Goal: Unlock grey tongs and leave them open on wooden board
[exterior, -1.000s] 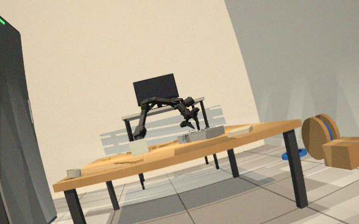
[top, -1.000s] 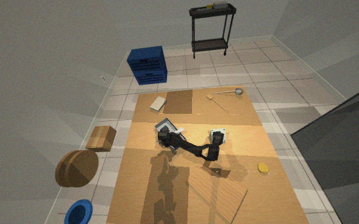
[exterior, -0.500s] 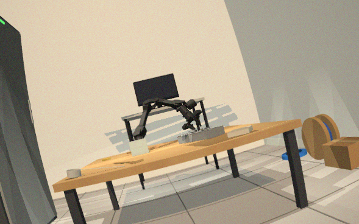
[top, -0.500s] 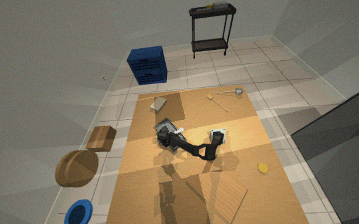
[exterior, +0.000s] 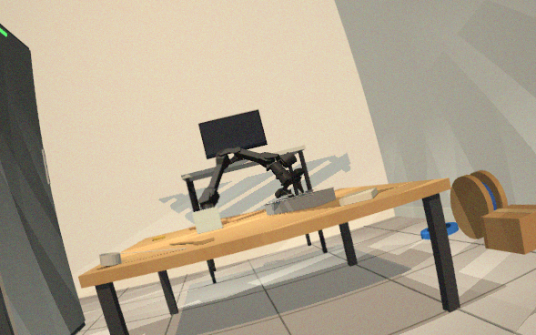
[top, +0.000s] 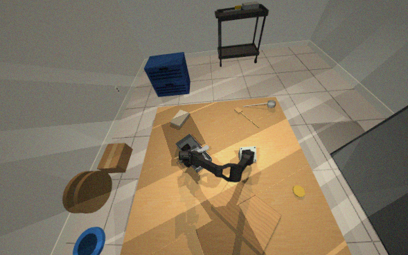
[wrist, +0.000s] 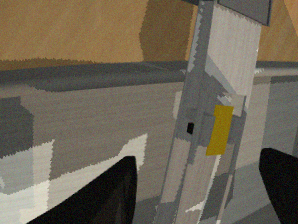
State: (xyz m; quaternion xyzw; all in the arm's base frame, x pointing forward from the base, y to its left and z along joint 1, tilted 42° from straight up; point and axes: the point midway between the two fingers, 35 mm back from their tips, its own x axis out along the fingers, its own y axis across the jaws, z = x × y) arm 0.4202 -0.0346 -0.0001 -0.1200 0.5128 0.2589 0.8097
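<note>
The yellow lock piece is 1 cm ahead of my gripper tip, 2 cm to the left of it and 2 cm above it. From my gripper tip the other things lie so: pale block (11 cm ahead, 44 cm to the right, 4 cm below); grey roasting tin (2 cm behind, 4 cm to the right, 2 cm below); wooden board (34 cm behind, 39 cm to the left, 4 cm below).
</note>
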